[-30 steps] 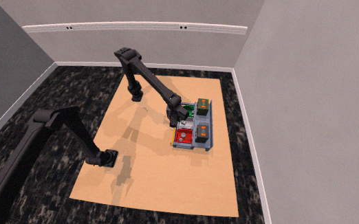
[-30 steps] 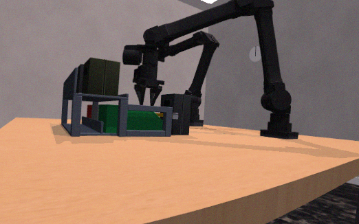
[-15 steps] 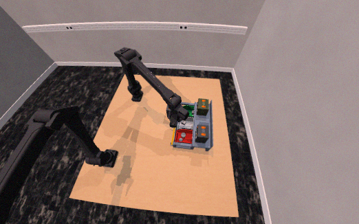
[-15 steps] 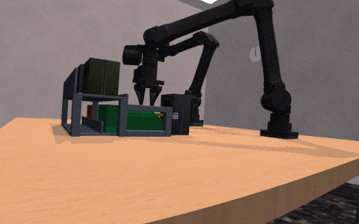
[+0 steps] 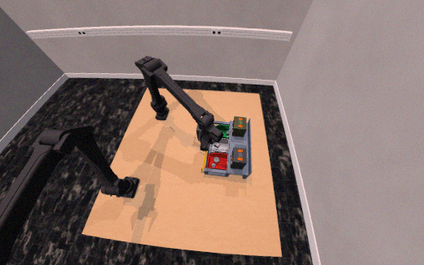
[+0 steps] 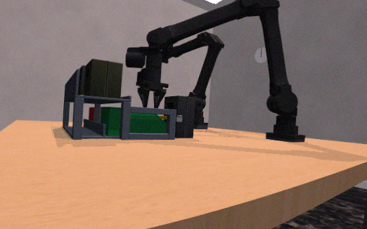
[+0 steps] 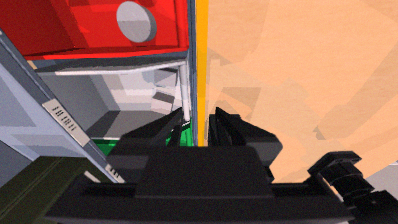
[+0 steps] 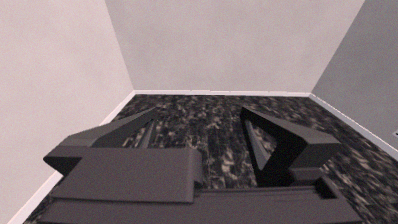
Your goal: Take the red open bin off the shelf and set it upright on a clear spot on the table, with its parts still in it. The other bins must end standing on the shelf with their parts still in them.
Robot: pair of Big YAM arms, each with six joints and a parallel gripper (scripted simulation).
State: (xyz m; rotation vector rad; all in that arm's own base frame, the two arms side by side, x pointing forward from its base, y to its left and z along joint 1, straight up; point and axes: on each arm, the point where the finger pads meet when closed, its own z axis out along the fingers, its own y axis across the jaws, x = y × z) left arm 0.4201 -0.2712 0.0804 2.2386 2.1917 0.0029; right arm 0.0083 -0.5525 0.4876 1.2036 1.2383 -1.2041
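Right now my left hand is 100 mm short of the grey bin, 50 mm above it and 10 mm to the right of it. Also, from my left hand: black box 110 mm to the left, 60 mm behind, 20 mm below; then grey shelf 130 mm ahead, 20 mm below, 10 mm to the left; then green bin 120 mm to the left, 100 mm ahead, 50 mm below.
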